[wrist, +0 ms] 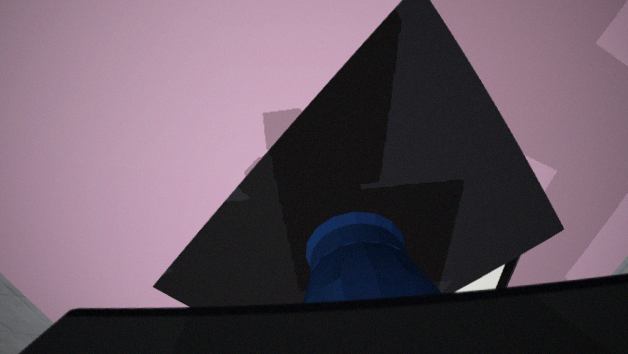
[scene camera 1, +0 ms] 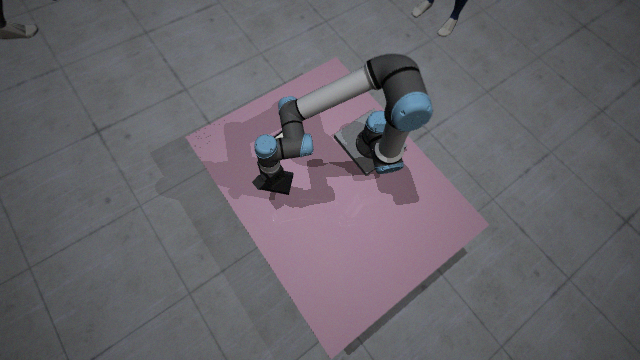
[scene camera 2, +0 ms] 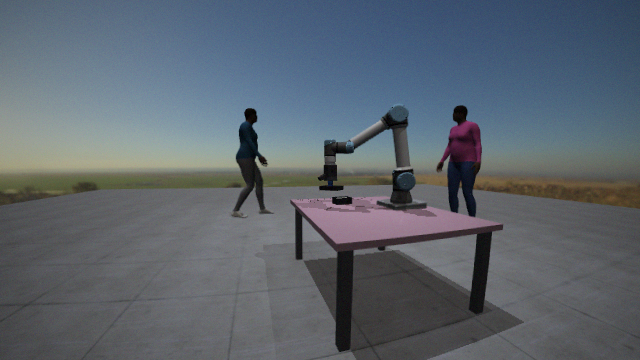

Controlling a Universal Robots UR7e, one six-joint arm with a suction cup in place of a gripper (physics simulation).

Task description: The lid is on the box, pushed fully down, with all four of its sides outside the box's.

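Places are measured from the arm's base along level axes (x back, y right, z up), in centimetres.
Pixels of known places: end effector, tool point: point(wrist: 349, 230) point(scene camera 2: 330, 187); arm's base, origin of the base link: point(scene camera 2: 401, 201).
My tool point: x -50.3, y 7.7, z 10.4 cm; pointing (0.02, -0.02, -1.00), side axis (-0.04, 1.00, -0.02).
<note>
For each thing: its top centre in the pictures, then the offset to it from my tool point. Level surfaces: height alone.
- black lid, middle of its top: point(wrist: 339, 269) point(scene camera 1: 275, 179) point(scene camera 2: 331, 185) dx +0.5, dy -0.6, dz +1.4 cm
- box, middle of its top: point(wrist: 479, 274) point(scene camera 2: 342, 197) dx +15.5, dy +17.6, dz -9.2 cm
- pink table, its level: dz -13.9 cm
The black lid point(scene camera 1: 282, 184) point(scene camera 2: 338, 188) point(wrist: 430, 125) hangs level, top face up, on my suction gripper point(scene camera 2: 330, 184) point(wrist: 356, 235), whose blue cup touches its top. The lid is in the air, clear of the table. The box point(scene camera 2: 342, 200) point(wrist: 509, 272) stands on the table, black outside with a pale inside. In scene camera 2 it is below and slightly right of the lid. In the wrist view a corner of it shows past the lid's lower right edge; the rest is hidden. In scene camera 1 the arm covers most of the box.
The pink table point(scene camera 1: 360, 270) point(scene camera 2: 400, 225) carries the arm's grey base plate point(scene camera 1: 350, 150) point(scene camera 2: 415, 204), to the right of the box in scene camera 2. The table's left edge runs near the lid in scene camera 1. Two people point(scene camera 2: 247, 145) point(scene camera 2: 464, 145) stand behind the table.
</note>
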